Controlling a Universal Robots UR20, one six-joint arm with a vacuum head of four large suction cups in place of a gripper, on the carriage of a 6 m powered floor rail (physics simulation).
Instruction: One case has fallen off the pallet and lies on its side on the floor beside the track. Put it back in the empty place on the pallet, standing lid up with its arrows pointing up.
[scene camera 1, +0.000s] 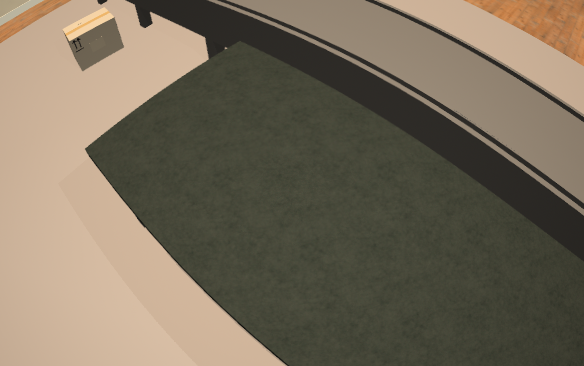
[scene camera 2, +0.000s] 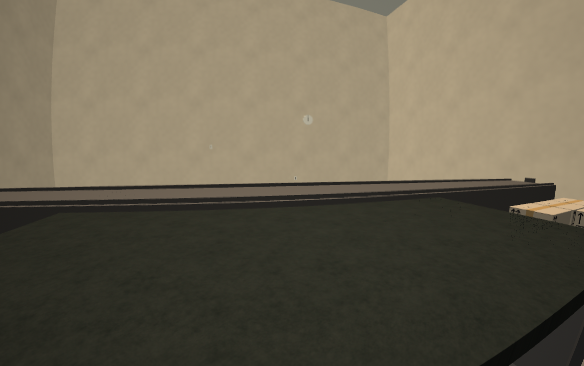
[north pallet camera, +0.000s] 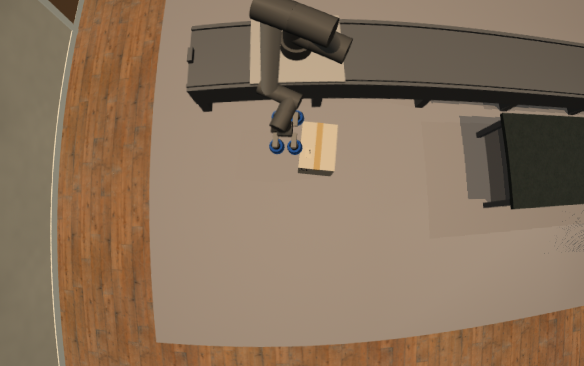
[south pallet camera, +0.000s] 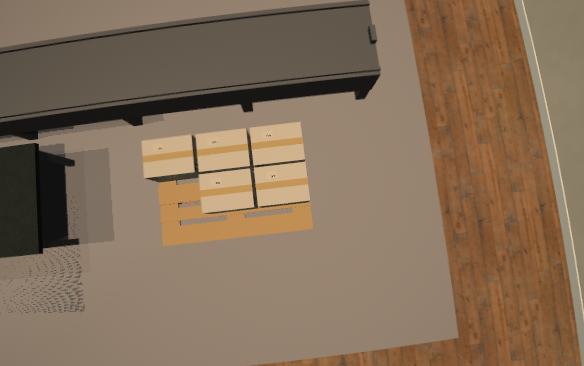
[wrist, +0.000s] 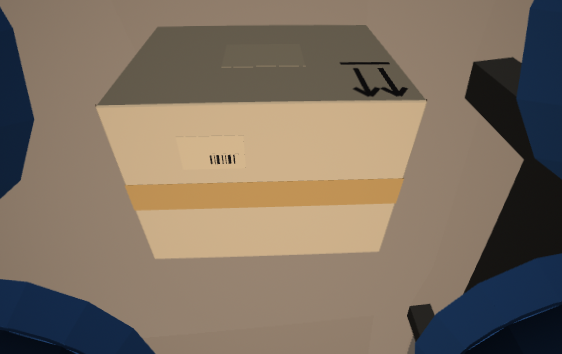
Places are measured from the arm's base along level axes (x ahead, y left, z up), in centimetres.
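Pixels of known places: hand at its tool point: (wrist: 282, 241).
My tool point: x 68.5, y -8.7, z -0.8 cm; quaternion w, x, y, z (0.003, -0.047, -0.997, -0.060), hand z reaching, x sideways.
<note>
Behind a point stands the place of what it marks.
The fallen case (scene camera 1: 106, 49) @(z -50.5, x 69.0, y 29.6 cm) (north pallet camera: 327, 150) @(z -28.1, x 76.0, y 21.8 cm) (wrist: 270, 120) @(z -28.1, x 69.9, y 3.4 cm) stands on the floor beside the track (scene camera 1: 450, 117) (north pallet camera: 450, 60) (south pallet camera: 200, 65). Its taped lid faces up and its arrows point up towards the lid. My suction head (north pallet camera: 286, 132) @(z -0.8, x 68.5, y -8.7 cm) is above the floor just left of the case in the north pallet view, its blue cups apart from the lid and holding nothing. In the south pallet view the pallet (south pallet camera: 237, 234) @(z -42.5, x 132.5, y 485.1 cm) bears several lid-up cases; its empty place is at the front left, with bare slats showing.
A dark green table (scene camera 1: 300, 200) @(z -4.0, x 93.2, y 243.1 cm) (scene camera 2: 250, 275) @(z -4.0, x 102.4, y 240.3 cm) (north pallet camera: 545, 160) @(z -4.0, x 90.7, y 210.2 cm) (south pallet camera: 17, 200) @(z -4.1, x 90.5, y 335.1 cm) stands beside the track, between the case and the pallet. The arm's carriage (north pallet camera: 315, 74) @(z 0.0, x 24.2, y 13.2 cm) is near the track's left end in the north pallet view. Pallet cases (scene camera 2: 545, 206) @(z -13.3, x 69.5, y 455.3 cm) show at the right in scene camera 2.
</note>
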